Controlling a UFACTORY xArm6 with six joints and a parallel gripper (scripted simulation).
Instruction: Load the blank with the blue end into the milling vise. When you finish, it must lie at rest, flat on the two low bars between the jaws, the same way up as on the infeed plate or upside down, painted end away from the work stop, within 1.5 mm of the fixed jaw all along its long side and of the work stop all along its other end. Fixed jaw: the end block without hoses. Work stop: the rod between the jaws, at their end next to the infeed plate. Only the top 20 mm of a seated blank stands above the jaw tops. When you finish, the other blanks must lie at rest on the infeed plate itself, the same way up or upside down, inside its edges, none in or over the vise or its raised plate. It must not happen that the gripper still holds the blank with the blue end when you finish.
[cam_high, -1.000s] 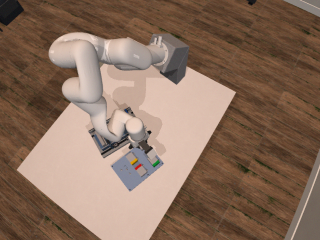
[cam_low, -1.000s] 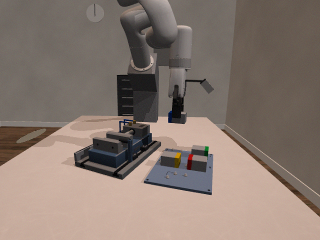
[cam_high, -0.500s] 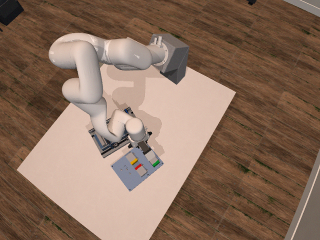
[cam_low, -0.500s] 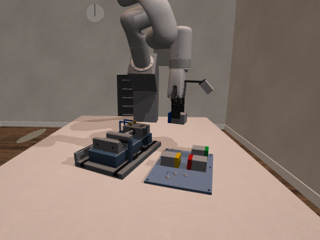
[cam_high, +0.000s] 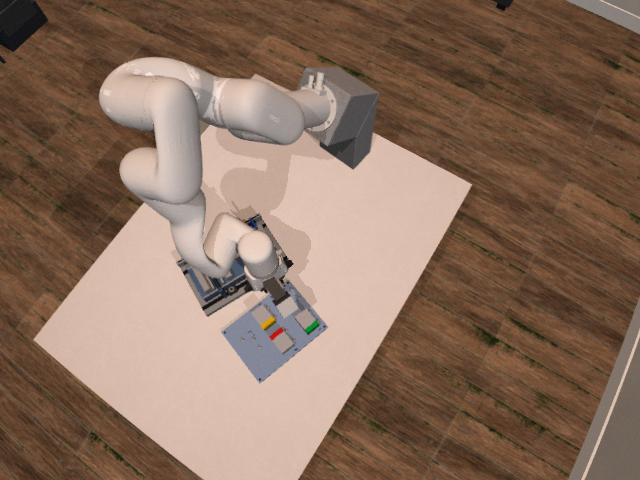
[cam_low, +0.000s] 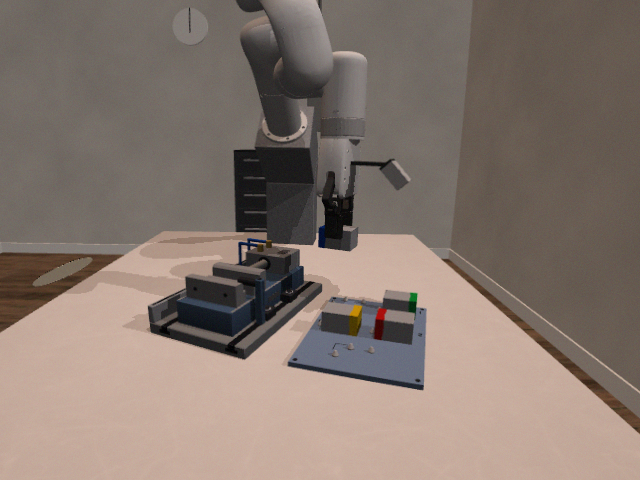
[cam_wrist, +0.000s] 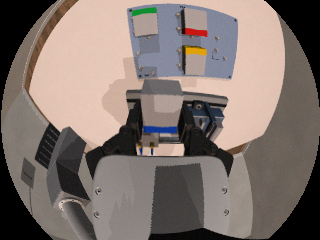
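The fixed jaw lies 20 mm ahead of my hand, 220 mm to the right of it and 90 mm below it. The rest, counted from my hand: yellow-ended blank: 80 mm ahead, 20 mm to the right, 150 mm below; blue-ended blank: 20 mm below; green-ended blank: 50 mm ahead, 110 mm to the left, 150 mm below.
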